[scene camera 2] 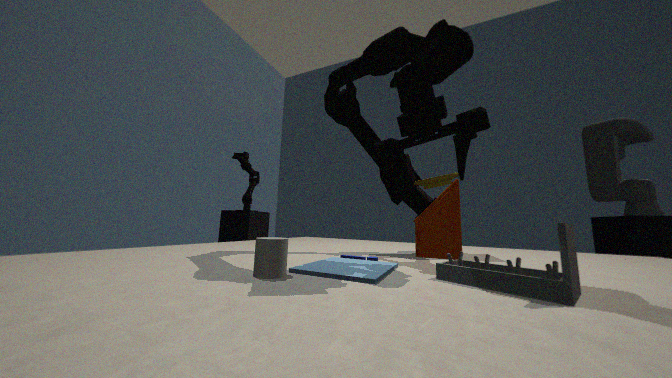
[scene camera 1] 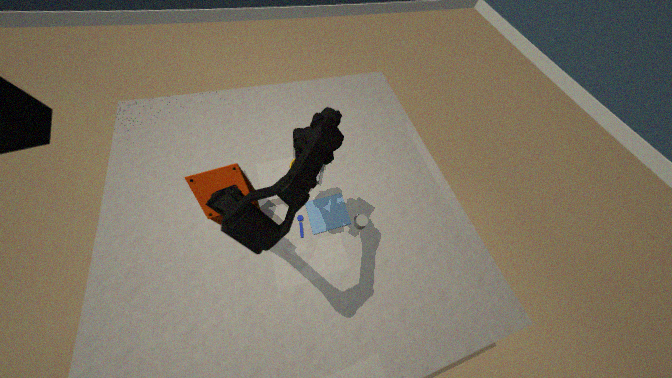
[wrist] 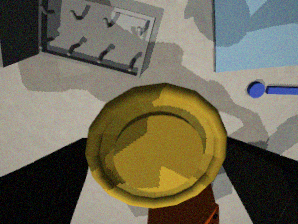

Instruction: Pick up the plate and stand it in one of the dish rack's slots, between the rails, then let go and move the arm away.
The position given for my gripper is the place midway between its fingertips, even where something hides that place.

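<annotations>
With my gripper (scene camera 2: pixel 437 185) I am carrying a yellow plate (wrist: pixel 155 145).
</annotations>
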